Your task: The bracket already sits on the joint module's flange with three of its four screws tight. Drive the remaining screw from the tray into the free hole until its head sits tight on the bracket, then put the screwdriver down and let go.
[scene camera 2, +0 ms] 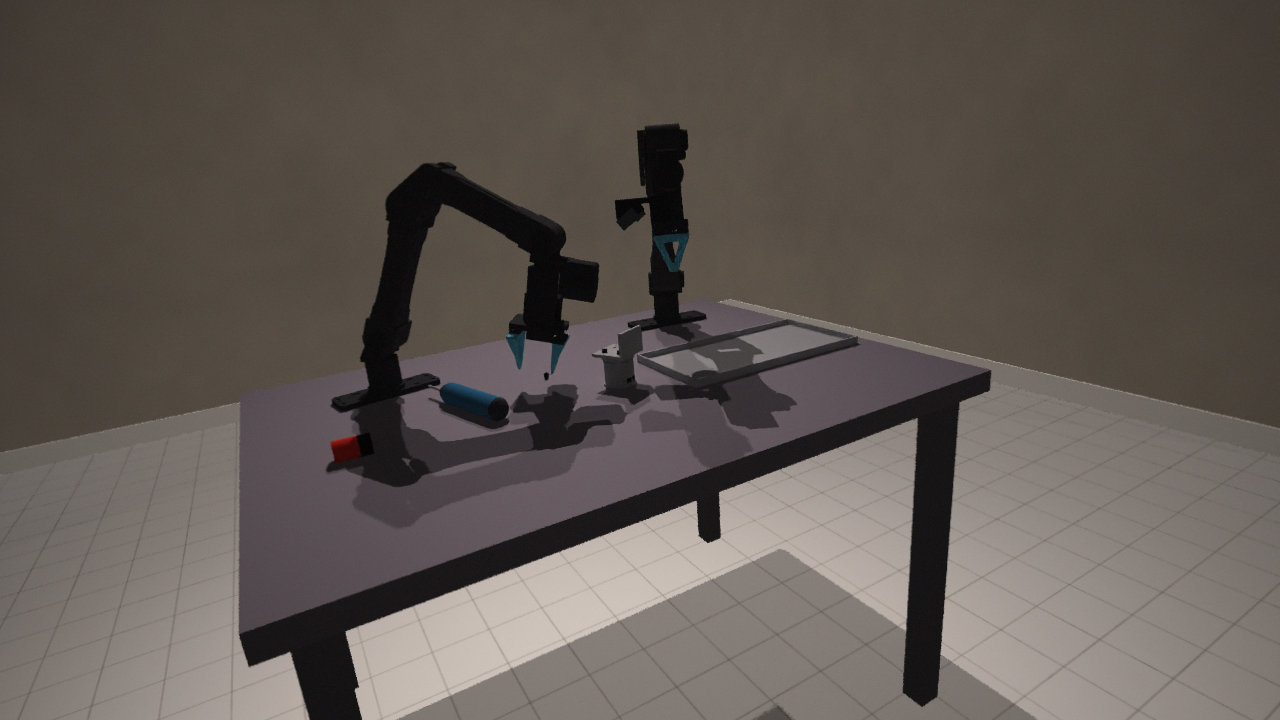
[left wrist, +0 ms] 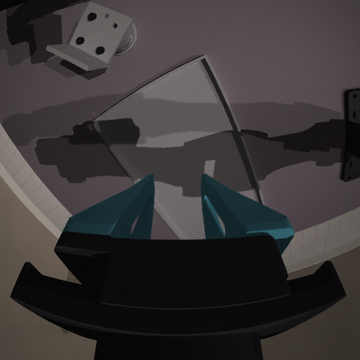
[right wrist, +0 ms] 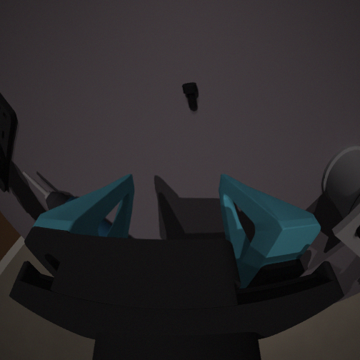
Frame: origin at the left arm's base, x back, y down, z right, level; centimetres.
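Seen in the pictures: left gripper, between the fingertips: [scene camera 2: 674,271]; right gripper, between the fingertips: [scene camera 2: 536,370]; left arm's base, origin of its link: [scene camera 2: 667,322]; right arm's base, origin of its link: [scene camera 2: 387,393].
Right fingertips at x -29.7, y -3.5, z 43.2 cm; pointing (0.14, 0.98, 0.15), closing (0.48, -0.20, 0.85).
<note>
Pixels of each thing's middle, then the offset from my right fingertips to it.
- small black screw, middle of its body: [scene camera 2: 546,376] dx +4.5, dy +3.0, dz -3.0 cm
- blue-handled screwdriver, middle of its body: [scene camera 2: 463,397] dx -2.7, dy +1.5, dz +14.6 cm
- pale bracket, middle of its body: [scene camera 2: 616,342] dx -7.3, dy -4.7, dz -14.4 cm
- round joint module, middle of its body: [scene camera 2: 618,367] dx -7.3, dy +0.3, dz -14.4 cm
- shallow grey tray, middle of its body: [scene camera 2: 747,348] dx -5.3, dy +2.7, dz -44.8 cm
- red block with a black end, middle of its body: [scene camera 2: 365,444] dx -14.7, dy +1.8, dz +32.1 cm
A small black screw [scene camera 2: 546,376] [right wrist: 190,95] lies on its side on the table, apart from the fingers. The blue-handled screwdriver [scene camera 2: 474,402] lies on the table; in the right wrist view it is partly hidden by a finger. The pale bracket [scene camera 2: 631,340] [left wrist: 103,31] sits on the round joint module [scene camera 2: 619,374] [left wrist: 131,40] [right wrist: 345,175]. Three dark screw heads and smaller holes show in its plate. My right gripper [scene camera 2: 535,369] [right wrist: 176,181] is open and empty above the table, near the screw. My left gripper [scene camera 2: 672,268] [left wrist: 177,181] is partly open and empty, high above the tray side.
The shallow grey tray [scene camera 2: 778,360] [left wrist: 222,95] lies right of the joint module in the scene view, with a small light patch inside. A red block with a black end [scene camera 2: 347,447] lies near the table's left side. The left arm's base plate [left wrist: 351,135] stands beyond the tray.
</note>
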